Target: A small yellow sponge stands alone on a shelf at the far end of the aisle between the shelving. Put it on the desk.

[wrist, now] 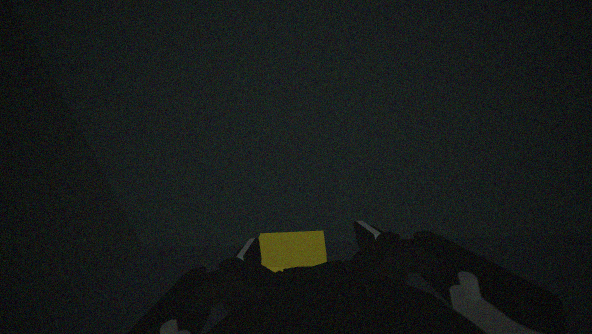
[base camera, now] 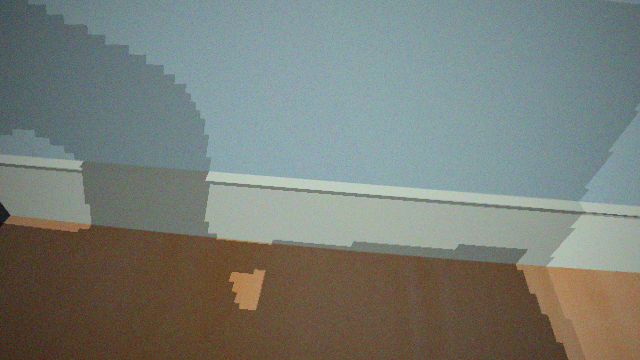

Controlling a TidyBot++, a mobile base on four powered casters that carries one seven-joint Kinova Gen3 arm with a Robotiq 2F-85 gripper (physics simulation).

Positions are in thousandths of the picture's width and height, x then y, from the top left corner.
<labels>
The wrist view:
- gripper: 519,720
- small yellow sponge: 477,750
</labels>
